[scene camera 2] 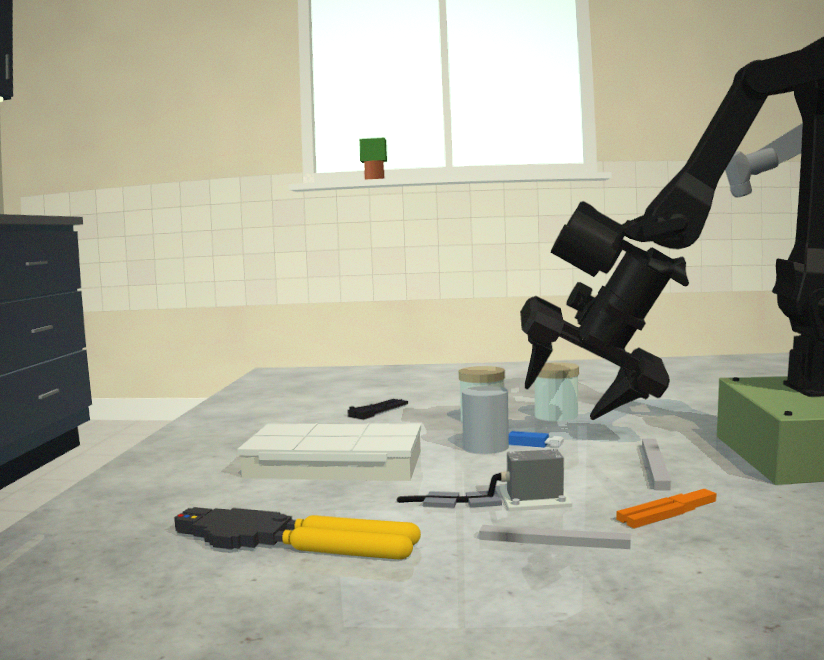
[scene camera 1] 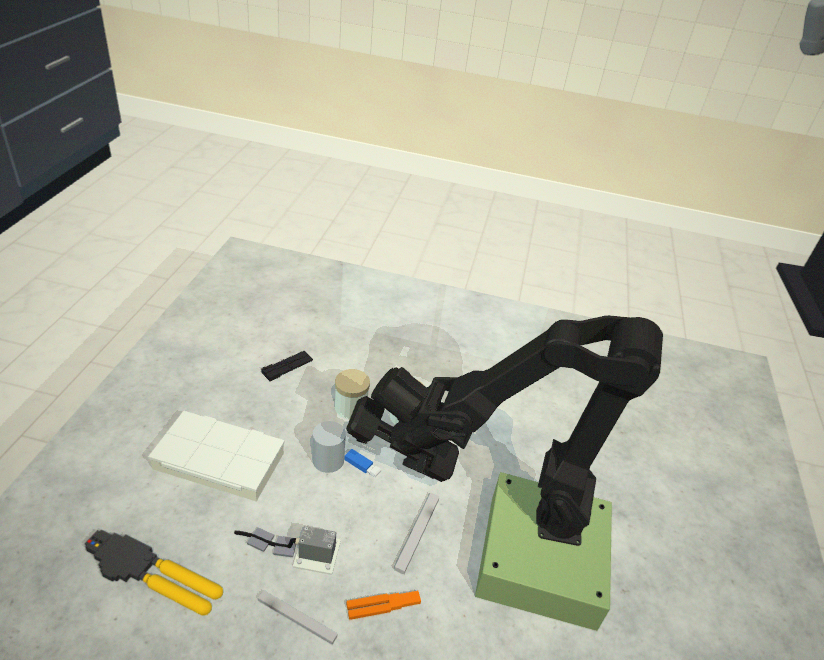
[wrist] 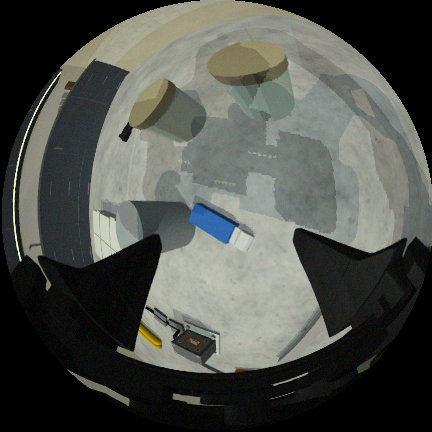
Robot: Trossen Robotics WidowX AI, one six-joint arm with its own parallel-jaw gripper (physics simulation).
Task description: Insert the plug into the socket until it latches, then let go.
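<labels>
Gripper: in scene camera 1, scene camera 2 and the wrist view [228,238]. Same spot on it, the gripper: [scene camera 1: 424,462] and [scene camera 2: 627,380]. Grey cylinder: in scene camera 2, the wrist view and scene camera 1 [329,437]. Same spot on the cylinder: [wrist: 135,219] and [scene camera 2: 498,388].
</labels>
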